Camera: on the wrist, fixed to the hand. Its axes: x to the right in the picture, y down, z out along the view.
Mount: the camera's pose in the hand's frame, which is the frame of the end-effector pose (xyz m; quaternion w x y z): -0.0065 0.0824 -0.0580 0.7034 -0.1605 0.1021 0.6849
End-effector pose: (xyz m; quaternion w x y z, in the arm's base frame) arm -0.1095 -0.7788 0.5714 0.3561 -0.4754 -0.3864 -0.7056
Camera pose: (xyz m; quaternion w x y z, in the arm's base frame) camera -0.0589 -0.8661 0.5678 0.6969 -0.5841 0.2034 -0.3630
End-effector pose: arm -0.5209 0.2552 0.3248 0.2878 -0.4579 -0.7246 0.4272
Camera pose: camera -0.4369 0.2877 0.2791 0.0897 0.9081 0.2352 -0.3345
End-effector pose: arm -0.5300 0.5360 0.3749 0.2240 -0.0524 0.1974 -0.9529
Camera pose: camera -0.5016 0.4917 0.2887 0.7817 0.1597 0.3506 -0.4905
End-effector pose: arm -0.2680 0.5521 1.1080 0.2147 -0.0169 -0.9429 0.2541
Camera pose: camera -0.2445 0.6503 1.1105 0.0705 -0.7181 -0.6705 0.1727
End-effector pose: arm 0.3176 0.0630 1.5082 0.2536 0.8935 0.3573 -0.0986
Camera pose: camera 0.3693 0.0388 1.5915 0.3528 0.8425 -0.3189 0.2529
